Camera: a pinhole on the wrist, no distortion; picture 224 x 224 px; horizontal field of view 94.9 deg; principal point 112.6 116.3 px. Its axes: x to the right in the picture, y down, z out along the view. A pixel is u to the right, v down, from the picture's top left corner.
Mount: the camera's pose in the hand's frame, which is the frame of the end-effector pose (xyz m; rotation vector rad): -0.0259 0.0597 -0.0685 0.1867 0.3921 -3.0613
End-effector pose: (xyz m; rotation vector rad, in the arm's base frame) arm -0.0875 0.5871 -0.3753 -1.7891 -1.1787 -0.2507
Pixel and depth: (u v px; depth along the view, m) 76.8 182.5 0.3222
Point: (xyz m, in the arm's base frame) -0.2929 0.8053 -0.3164
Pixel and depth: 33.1 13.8 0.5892
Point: 0.2591 1.2910 -0.8460
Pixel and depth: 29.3 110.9 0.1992
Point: -0.0551 0.7673 -0.4004
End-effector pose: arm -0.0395 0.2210 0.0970 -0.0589 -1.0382 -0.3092
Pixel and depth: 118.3 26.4 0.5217
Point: -0.4581 0.7086 0.2872
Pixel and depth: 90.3 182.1 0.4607
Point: -0.3782 -0.0511 0.2582
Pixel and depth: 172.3 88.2 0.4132
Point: -0.4462 0.4087 -0.0027
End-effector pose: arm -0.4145 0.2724 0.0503 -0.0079 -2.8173 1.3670
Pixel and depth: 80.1 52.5 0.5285
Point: -0.4794 0.0012 -0.4793
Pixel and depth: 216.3 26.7 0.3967
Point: 0.0714 0.1677 -0.3881
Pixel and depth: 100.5 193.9 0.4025
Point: -0.4124 -0.1301 0.1591
